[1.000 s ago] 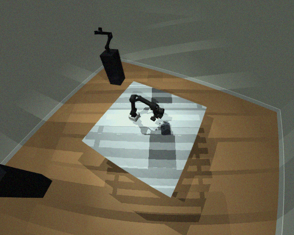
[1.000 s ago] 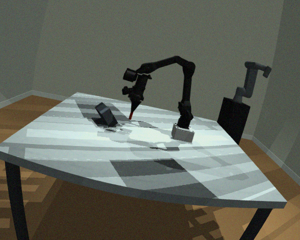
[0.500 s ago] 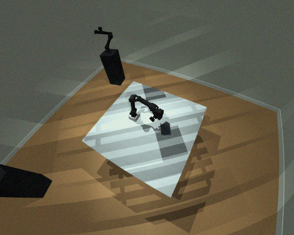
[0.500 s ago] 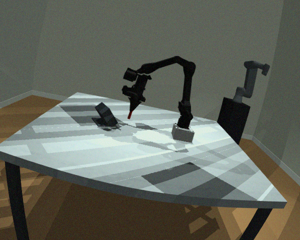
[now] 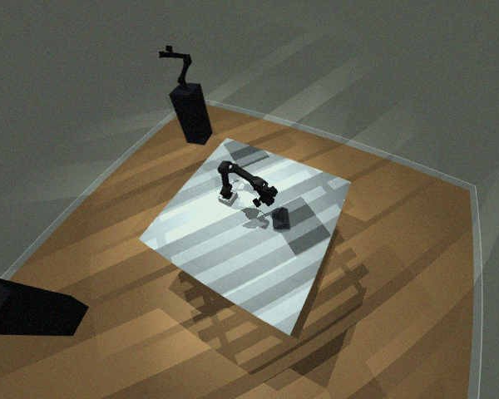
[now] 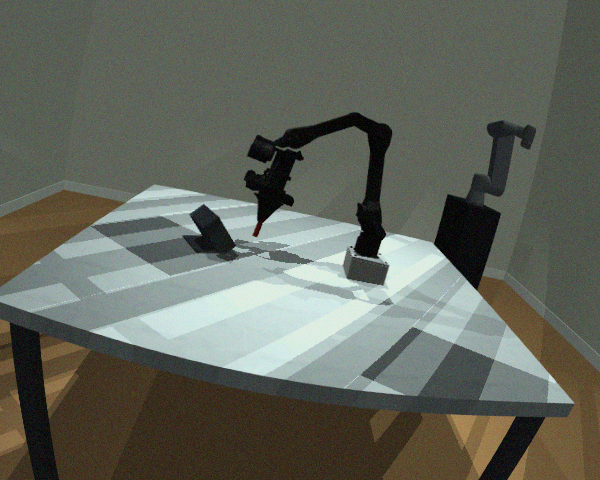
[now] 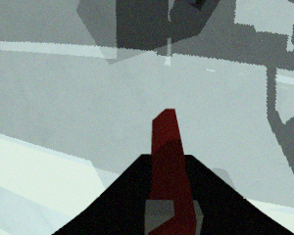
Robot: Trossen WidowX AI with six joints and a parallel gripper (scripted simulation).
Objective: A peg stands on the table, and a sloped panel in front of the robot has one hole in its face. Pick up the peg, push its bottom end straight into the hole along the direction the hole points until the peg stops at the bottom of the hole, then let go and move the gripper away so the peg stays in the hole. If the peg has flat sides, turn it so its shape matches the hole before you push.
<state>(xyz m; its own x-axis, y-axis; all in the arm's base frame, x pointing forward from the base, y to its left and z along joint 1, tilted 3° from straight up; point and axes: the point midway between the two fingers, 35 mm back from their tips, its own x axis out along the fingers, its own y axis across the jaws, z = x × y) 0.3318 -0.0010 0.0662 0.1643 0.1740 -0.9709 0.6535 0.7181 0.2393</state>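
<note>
My gripper tip is now 12 cm short of the grey sloped panel, 8 cm to the left of it and 7 cm above it. Also, from my gripper tip: red square-sided peg: 1 cm above.
</note>
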